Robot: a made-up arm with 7 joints. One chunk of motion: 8 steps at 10 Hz.
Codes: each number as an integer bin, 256 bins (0 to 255) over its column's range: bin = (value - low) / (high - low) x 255, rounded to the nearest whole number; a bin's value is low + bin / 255 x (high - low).
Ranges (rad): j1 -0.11..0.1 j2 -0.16..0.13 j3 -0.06..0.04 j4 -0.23..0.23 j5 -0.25..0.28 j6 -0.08..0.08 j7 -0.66..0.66
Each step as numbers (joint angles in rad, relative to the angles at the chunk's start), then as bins.
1 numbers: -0.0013 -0.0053 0.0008 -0.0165 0.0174 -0.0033 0.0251
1 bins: 132 136 155 118 129 122 132
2 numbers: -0.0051 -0.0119 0.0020 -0.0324 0.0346 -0.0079 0.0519
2 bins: 127 130 158 110 137 115 138
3 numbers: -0.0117 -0.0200 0.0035 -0.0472 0.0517 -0.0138 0.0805
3 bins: 119 123 162 101 145 106 143
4 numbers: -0.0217 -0.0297 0.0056 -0.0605 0.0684 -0.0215 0.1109
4 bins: 107 115 167 94 153 93 149
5 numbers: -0.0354 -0.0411 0.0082 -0.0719 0.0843 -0.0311 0.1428
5 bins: 91 105 174 88 161 78 155
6 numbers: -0.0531 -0.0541 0.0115 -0.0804 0.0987 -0.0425 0.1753
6 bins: 69 93 182 83 168 60 161
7 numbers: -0.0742 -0.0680 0.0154 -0.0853 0.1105 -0.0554 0.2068
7 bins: 43 81 192 80 173 39 167
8 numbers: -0.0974 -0.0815 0.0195 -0.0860 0.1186 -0.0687 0.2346
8 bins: 15 69 203 80 177 18 173
